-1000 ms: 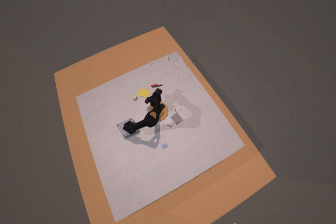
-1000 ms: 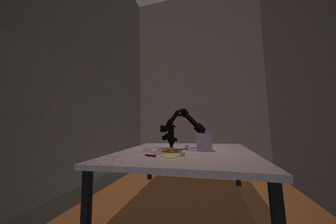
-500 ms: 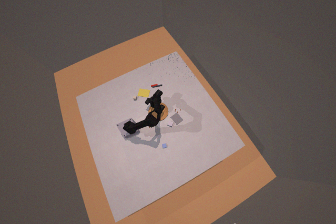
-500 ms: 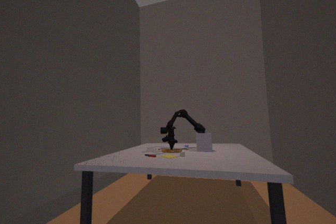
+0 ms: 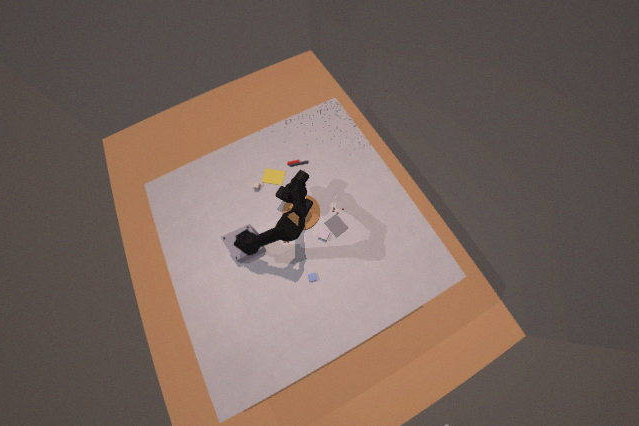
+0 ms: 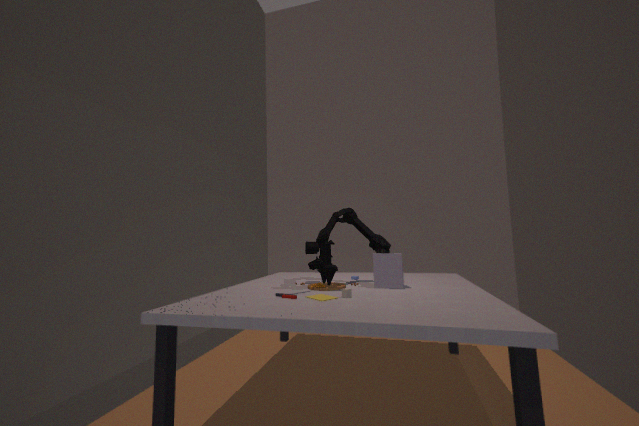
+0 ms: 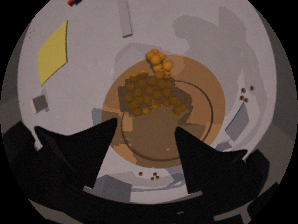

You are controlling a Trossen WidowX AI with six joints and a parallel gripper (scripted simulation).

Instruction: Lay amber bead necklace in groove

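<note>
Right now the round bead board is 4 cm to the right of my gripper tip, 1 cm below it and 1 cm ahead of it. The rest, counted from my gripper tip: thin grey bar 13 cm to the left, 11 cm ahead, 2 cm below; yellow pad 23 cm to the left, 2 cm below, 2 cm behind; grey square plate 20 cm to the right, 12 cm ahead, 2 cm below.
</note>
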